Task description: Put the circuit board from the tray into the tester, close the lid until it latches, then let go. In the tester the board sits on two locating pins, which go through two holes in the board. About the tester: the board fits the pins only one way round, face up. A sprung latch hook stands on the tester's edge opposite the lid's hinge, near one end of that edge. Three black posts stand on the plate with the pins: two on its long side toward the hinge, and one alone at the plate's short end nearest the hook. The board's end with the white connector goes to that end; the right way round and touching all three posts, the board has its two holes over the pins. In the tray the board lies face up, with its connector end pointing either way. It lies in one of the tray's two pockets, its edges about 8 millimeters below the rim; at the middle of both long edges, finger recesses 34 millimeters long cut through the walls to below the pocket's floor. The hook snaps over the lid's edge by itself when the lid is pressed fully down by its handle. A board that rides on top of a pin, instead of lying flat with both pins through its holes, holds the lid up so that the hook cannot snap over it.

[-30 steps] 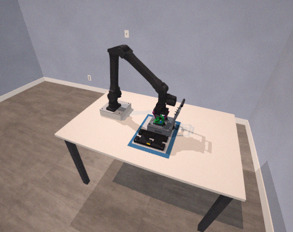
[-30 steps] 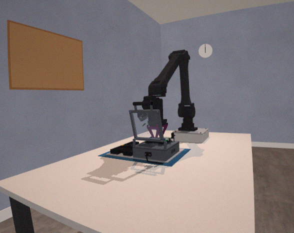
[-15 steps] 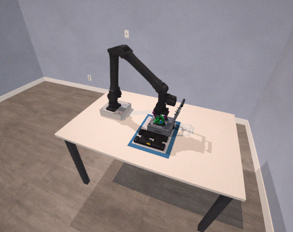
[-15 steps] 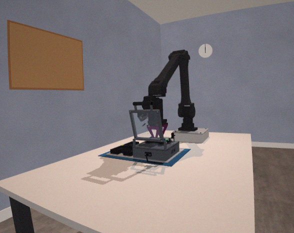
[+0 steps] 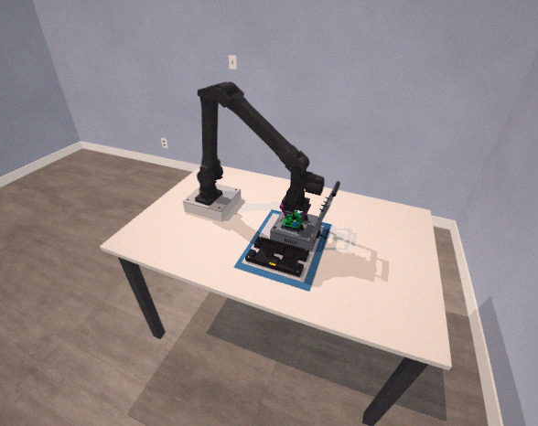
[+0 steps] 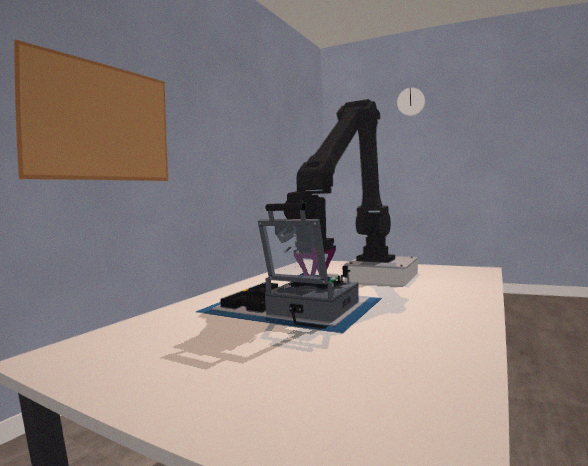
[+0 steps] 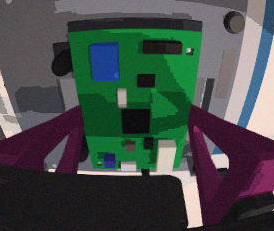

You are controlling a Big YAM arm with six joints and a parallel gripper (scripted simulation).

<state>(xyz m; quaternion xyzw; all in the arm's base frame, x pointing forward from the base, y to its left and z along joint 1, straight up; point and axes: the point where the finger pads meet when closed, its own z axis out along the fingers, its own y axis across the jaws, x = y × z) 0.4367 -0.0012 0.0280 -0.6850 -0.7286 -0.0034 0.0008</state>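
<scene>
Now: hand right at the green circuit board. From my hand the other things lie so: clear lid (12 cm ahead, 1 cm to the left, 10 cm above); then small latch hook (7 cm behind, 5 cm to the left).
</scene>
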